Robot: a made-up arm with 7 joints. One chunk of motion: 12 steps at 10 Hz.
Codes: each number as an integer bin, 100 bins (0 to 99) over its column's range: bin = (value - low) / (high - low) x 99, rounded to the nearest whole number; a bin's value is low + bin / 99 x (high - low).
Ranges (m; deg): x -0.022..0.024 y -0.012..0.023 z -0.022..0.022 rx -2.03..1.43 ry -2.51..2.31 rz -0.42..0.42
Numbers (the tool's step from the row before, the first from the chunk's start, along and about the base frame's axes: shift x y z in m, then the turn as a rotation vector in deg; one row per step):
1: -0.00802 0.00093 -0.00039 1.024 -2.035 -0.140
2: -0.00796 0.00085 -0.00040 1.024 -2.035 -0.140
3: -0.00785 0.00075 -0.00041 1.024 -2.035 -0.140
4: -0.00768 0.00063 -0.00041 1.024 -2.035 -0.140
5: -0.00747 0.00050 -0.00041 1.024 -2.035 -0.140
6: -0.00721 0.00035 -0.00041 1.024 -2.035 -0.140
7: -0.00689 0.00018 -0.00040 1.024 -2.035 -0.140
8: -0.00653 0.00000 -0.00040 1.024 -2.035 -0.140
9: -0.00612 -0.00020 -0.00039 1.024 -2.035 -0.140
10: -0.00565 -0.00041 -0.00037 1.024 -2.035 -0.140
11: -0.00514 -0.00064 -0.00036 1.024 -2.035 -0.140
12: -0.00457 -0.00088 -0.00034 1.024 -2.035 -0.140
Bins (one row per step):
1: 30 37 49 87 10 33
2: 30 36 49 87 10 33
3: 30 36 49 87 10 33
4: 31 36 49 87 10 33
5: 31 35 49 87 10 33
6: 32 35 49 87 10 33
7: 33 34 49 87 10 33
8: 33 34 49 87 10 33
9: 34 33 49 87 10 33
10: 35 33 49 87 10 33
11: 36 32 49 87 10 33
12: 38 31 49 87 10 33

